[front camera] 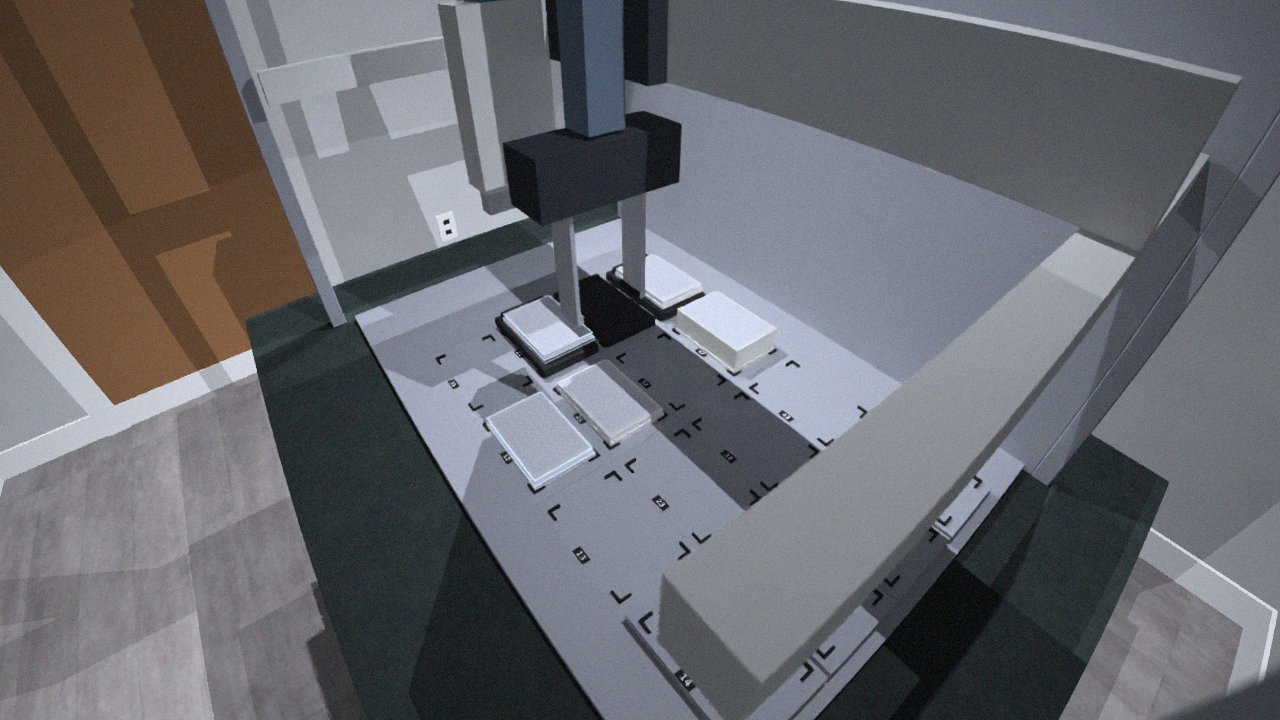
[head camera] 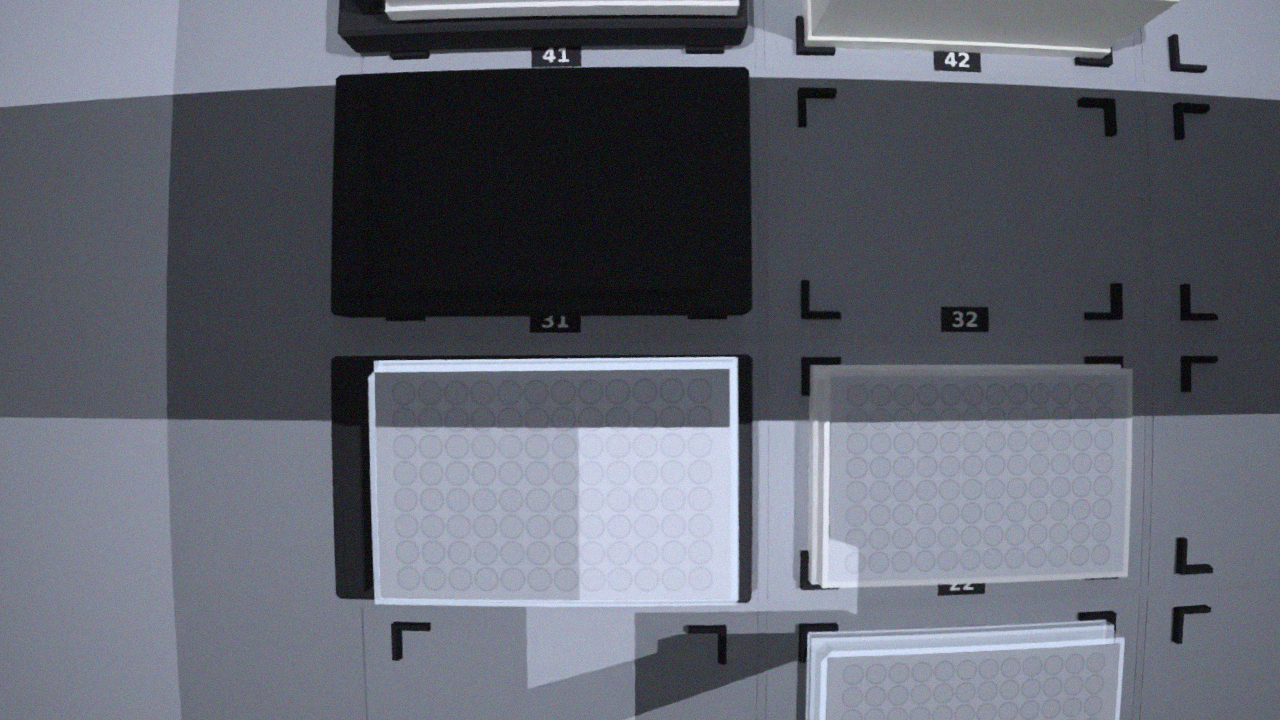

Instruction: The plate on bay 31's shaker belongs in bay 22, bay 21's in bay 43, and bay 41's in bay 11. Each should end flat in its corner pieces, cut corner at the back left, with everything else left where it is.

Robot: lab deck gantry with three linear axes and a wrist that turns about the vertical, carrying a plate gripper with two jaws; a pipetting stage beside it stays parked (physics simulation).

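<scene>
The plate from bay 31 lies in bay 22. Bay 31's black shaker is bare. Bay 21's clear-rimmed plate lies on its black base. Bay 41's white plate lies on its base, partly cut off in the head view. My gripper is open and empty, its jaws above the area of bays 21 and 31; the front jaw hides part of bay 21's plate. Corner pieces of bay 11 and the bay 43 label show without a plate.
A tall cream block stands in bay 42, beside bay 41. Another clear-rimmed plate lies in bay 12, beside bay 22. The parked pipetting stage hangs behind the gripper. A thick beam crosses the right side of the front view.
</scene>
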